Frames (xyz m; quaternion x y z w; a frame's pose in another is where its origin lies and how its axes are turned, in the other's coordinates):
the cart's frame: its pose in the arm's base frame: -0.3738 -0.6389 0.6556 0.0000 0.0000 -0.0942 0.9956
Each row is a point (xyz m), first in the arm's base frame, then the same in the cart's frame.
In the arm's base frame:
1: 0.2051 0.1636 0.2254
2: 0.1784 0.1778 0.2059
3: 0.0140 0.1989 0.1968
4: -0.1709 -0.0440 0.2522
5: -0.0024 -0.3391 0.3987
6: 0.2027 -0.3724 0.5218
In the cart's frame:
1: 0.4181 0.8968 -0.4302
2: 0.3892 0.9058 -0.4497
3: 0.2238 0.8957 -0.4588
4: 0.0877 0.6224 -0.4034
5: 0.3086 0.3641 -0.2569
6: 0.5163 0.3699 -0.1338

